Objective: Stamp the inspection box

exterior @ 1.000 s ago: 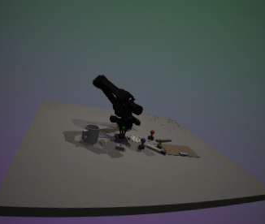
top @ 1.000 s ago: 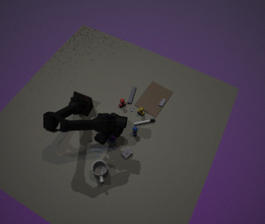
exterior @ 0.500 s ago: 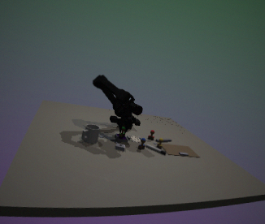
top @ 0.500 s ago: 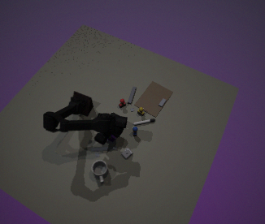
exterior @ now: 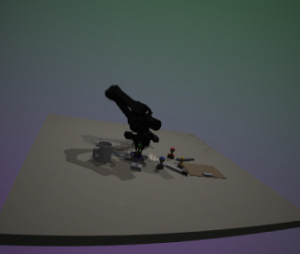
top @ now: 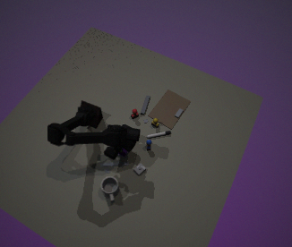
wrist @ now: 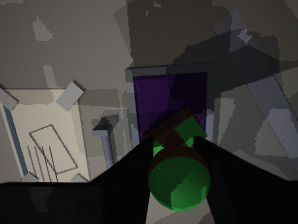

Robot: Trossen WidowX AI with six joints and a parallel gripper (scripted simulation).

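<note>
Now: gripper tip 30 mm above the purple ink pad. The rest, counted from my gripper tip: card (110 mm to the left, 40 mm below, 20 mm behind); grey block (140 mm ahead, 30 mm to the right, 20 mm below); blue-knobbed stamp (110 mm ahead, 100 mm to the left, 20 mm below).
</note>
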